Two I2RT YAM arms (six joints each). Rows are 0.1 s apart.
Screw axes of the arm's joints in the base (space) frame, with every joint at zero. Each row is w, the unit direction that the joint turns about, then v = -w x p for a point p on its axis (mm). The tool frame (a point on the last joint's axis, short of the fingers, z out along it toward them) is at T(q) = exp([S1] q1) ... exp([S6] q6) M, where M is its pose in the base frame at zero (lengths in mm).
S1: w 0 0 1 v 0 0 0
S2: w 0 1 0 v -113.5 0 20
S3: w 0 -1 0 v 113.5 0 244
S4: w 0 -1 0 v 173.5 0 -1
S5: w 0 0 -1 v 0 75 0
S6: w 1 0 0 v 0 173.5 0
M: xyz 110.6 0 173.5 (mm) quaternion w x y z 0.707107 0 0.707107 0
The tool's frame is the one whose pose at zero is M.
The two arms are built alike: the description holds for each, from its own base.
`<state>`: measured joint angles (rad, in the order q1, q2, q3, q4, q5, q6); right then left.
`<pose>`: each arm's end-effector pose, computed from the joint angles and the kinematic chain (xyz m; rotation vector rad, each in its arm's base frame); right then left.
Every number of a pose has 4 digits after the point. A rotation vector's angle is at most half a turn.
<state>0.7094 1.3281 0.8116 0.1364 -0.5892 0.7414 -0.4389 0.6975 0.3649 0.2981 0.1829 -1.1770</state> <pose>0.2113 0.2074 0.2625 -0.4105 2.1729 1.4651 0.1582 -0.0814 0.2560 -0.4968 1.7233 -1.3608</pose>
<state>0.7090 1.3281 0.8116 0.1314 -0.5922 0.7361 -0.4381 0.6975 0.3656 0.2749 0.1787 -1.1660</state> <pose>0.2111 0.2073 0.2621 -0.4166 2.1759 1.4634 0.1582 -0.0811 0.2538 -0.5005 1.7436 -1.3398</pose>
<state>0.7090 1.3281 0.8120 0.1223 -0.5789 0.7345 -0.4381 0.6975 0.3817 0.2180 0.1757 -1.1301</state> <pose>0.2113 0.2069 0.2612 -0.4053 2.1843 1.4479 0.1583 -0.0810 0.2534 -0.4866 1.7838 -1.2950</pose>
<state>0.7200 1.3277 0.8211 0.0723 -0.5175 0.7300 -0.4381 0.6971 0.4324 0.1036 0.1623 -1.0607</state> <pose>0.2102 0.2078 0.2592 -0.3645 2.2244 1.3814 0.1583 -0.0805 0.2593 -0.4553 1.8427 -1.2100</pose>
